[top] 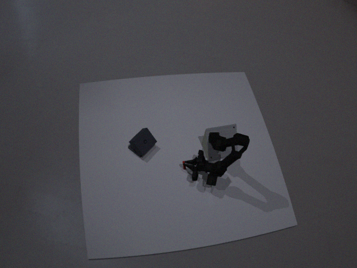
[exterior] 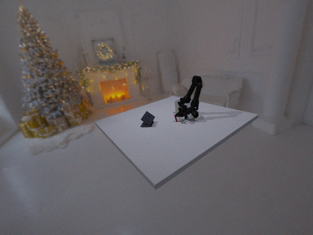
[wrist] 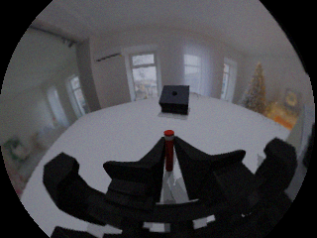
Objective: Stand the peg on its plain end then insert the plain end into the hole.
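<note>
Right now my gripper tip is 1 cm above the red peg. Round my gripper tip: dark sloped panel 22 cm ahead, 17 cm to the right.
</note>
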